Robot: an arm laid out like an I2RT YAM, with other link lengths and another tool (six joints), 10 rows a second.
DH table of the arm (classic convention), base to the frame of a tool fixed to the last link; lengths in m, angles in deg. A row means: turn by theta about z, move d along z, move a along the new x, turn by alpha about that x. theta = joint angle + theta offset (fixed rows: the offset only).
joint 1: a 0.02  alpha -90  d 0.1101  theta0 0
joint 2: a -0.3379  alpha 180  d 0  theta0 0
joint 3: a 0.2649  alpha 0  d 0  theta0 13.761
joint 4: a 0.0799  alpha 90  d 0.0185  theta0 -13.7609
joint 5: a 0  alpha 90  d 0.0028  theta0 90
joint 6: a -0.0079  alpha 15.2  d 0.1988  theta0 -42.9
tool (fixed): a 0  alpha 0  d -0.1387  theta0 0
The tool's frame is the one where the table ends.
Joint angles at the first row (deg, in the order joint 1, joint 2, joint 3, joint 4, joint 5, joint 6):
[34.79, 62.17, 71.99, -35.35, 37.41, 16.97]
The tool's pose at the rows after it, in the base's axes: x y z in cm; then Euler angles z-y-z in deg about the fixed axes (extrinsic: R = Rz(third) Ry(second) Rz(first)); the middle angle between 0 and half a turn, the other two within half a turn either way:
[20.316 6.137 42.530 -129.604 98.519 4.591]
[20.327 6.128 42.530 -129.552 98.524 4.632]
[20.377 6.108 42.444 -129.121 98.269 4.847]
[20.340 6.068 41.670 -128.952 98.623 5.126]
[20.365 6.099 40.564 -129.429 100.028 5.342]
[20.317 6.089 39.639 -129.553 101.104 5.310]
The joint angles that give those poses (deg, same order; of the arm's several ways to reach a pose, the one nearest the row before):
[34.63, 62.17, 71.99, -35.37, 37.41, 16.95]
[34.57, 62.17, 71.99, -35.35, 37.30, 16.95]
[34.33, 62.02, 71.61, -34.74, 36.84, 17.02]
[34.15, 61.52, 69.80, -33.73, 36.31, 17.15]
[34.06, 61.41, 67.83, -33.39, 35.86, 17.23]
[34.00, 61.23, 66.17, -33.15, 35.62, 17.65]

